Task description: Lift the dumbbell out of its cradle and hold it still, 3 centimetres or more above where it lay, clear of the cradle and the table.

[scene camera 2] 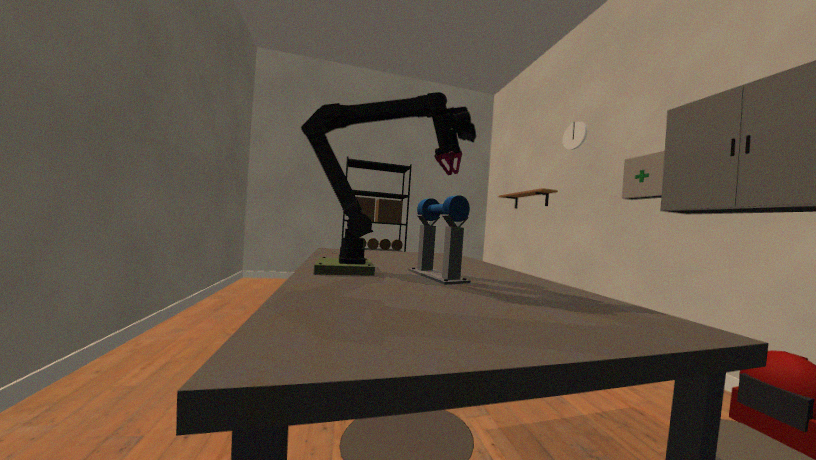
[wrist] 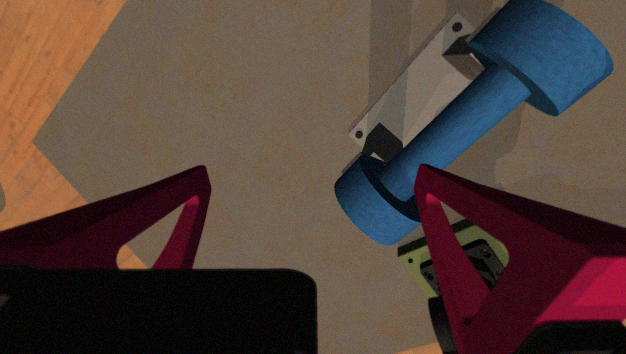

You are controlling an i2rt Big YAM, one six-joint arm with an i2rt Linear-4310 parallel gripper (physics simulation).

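Seen in the pictures: gripper, between the fingertips: point(scene camera 2: 453, 174) point(wrist: 312, 176); arm's base, origin of its link: point(scene camera 2: 351, 261).
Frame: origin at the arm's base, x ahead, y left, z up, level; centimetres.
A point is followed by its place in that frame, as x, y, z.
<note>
A blue dumbbell point(scene camera 2: 437, 208) {26.7, -10.0, 20.3} point(wrist: 461, 131) {28.8, -10.7, 22.0} lies across the tops of two grey posts of its cradle point(scene camera 2: 453, 254) {29.6, -18.8, 5.9} point(wrist: 431, 95) {28.3, -11.2, -2.1}. In the wrist view it runs diagonally from lower middle to upper right, and the right fingertip overlaps the edge of its nearer head. My gripper point(scene camera 2: 453, 173) {34.4, -4.1, 33.8} point(wrist: 312, 176) {34.4, -4.1, 33.8} is open, with nothing between its crimson fingers. In scene camera 2 it hangs above the dumbbell, apart from it. In the wrist view the dumbbell's bar lies to the right of the space between the fingers. The cradle stands on the table point(scene camera 2: 400, 337) {4.4, -55.3, -2.9} point(wrist: 250, 100) {45.9, 13.4, -2.9}.
The arm's green base plate point(scene camera 2: 344, 269) {-2.6, -9.9, -1.1} point(wrist: 420, 280) {1.0, 7.4, 0.0} is left of the cradle in scene camera 2. A black shelf rack point(scene camera 2: 378, 166) stands behind the table. A wall shelf point(scene camera 2: 528, 193) and a grey cabinet point(scene camera 2: 702, 148) are on the right wall.
</note>
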